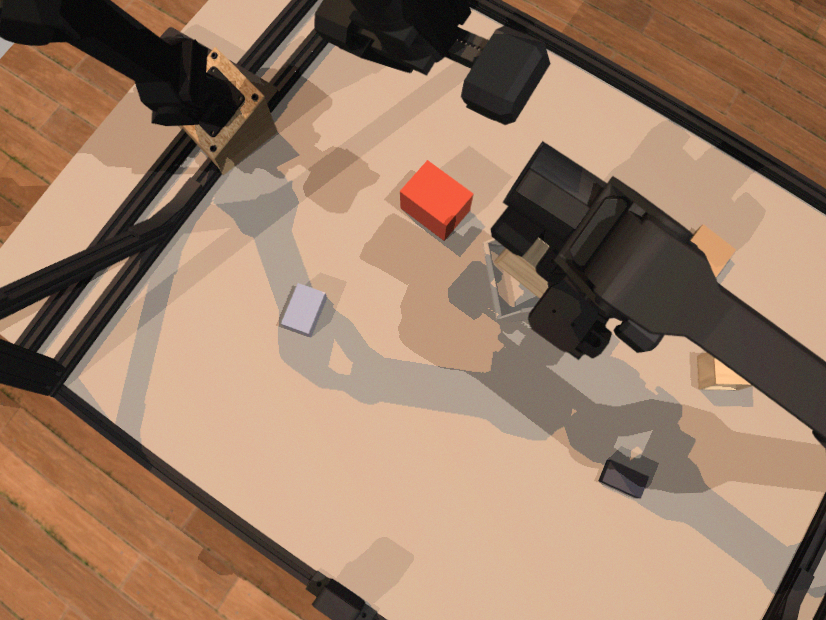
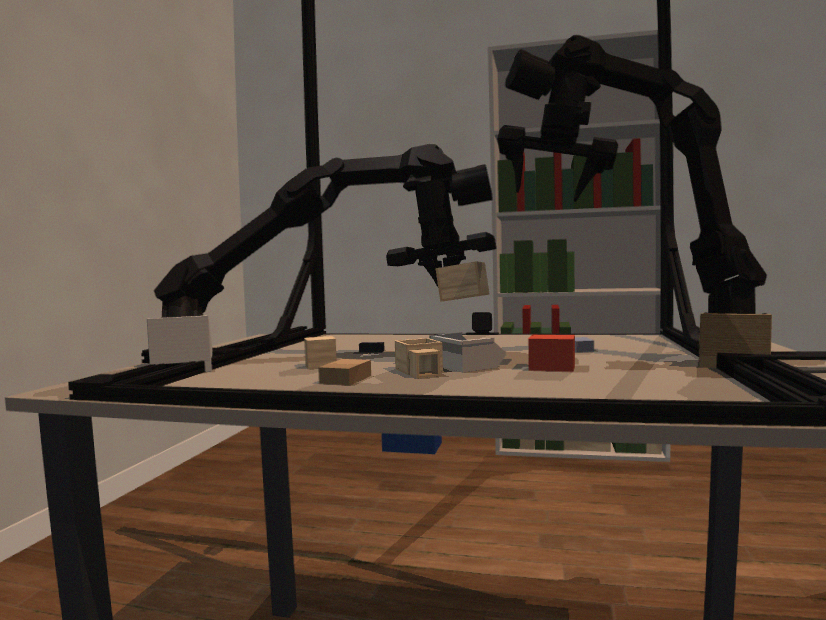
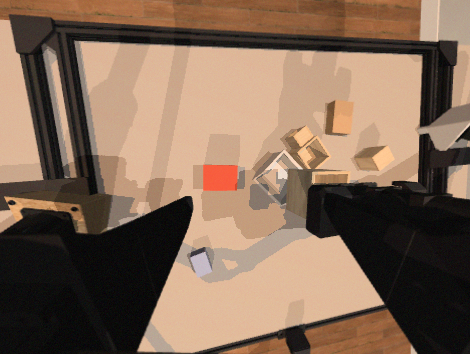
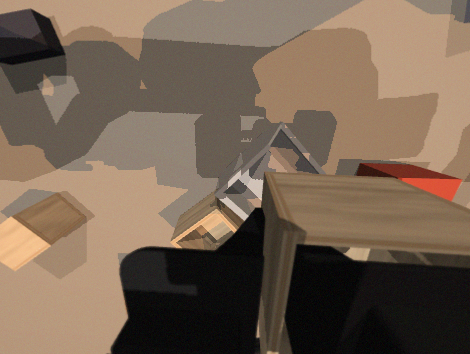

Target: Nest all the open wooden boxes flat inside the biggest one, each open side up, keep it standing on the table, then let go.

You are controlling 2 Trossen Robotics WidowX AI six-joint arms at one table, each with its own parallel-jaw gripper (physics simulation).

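Places are measured from the left arm's base along level axes (x left, y back, z up), in metres.
Pixels of known places: left gripper, fingertip midpoint: [image 1: 454, 87] [image 2: 545, 196] [image 3: 257, 200]; right gripper, fingertip midpoint: [image 2: 447, 298] [image 4: 264, 215]; left arm's base, origin of the base link: [image 1: 214, 102] [image 2: 733, 323] [image 3: 51, 224]; right arm's base, origin of the base link: [image 2: 181, 332].
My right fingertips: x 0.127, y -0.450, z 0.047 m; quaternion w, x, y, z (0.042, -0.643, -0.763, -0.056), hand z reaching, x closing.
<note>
Ahead of a thing's pixels: the offset from my right fingertips to its top centre.
A wooden box @[dy +0.031, dx +0.004, dz +0.064 m] [image 1: 523, 266] [image 2: 462, 280] [image 3: 297, 192] [image 4: 375, 200] hangs from my right gripper [image 2: 437, 274] [image 4: 264, 215], which is shut on its wall, high above the table and partly over the grey box. A medium open wooden box @[dy -0.020, dx +0.080, dz -0.066 m] [image 2: 402, 358] [image 4: 197, 220] stands open side up on the table against a corner of the grey box. A smaller open wooden box @[dy +0.009, dx +0.117, dz -0.074 m] [image 2: 413, 365] [image 3: 299, 136] lies on its side against the medium one. My left gripper [image 2: 547, 194] [image 3: 257, 200] is open and empty, high above the table.
An open grey box @[dy +0.039, dx +0.012, dz -0.063 m] [image 1: 493, 280] [image 2: 470, 353] [image 4: 295, 147] stands beneath. A red block @[dy +0.181, dx -0.005, dz -0.062 m] [image 1: 435, 193] [image 2: 551, 353] [image 3: 220, 177], lavender block @[dy +0.189, dx -0.210, dz -0.092 m] [image 1: 303, 308] [image 3: 201, 262], dark box @[dy -0.207, dx -0.072, dz -0.096 m] [image 1: 625, 477], orange-brown block @[dy -0.092, dx +0.186, dz -0.088 m] [image 2: 343, 371] [image 3: 341, 117] and pale wooden block @[dy -0.203, dx +0.104, dz -0.064 m] [image 2: 320, 351] [image 3: 375, 158] lie around.
</note>
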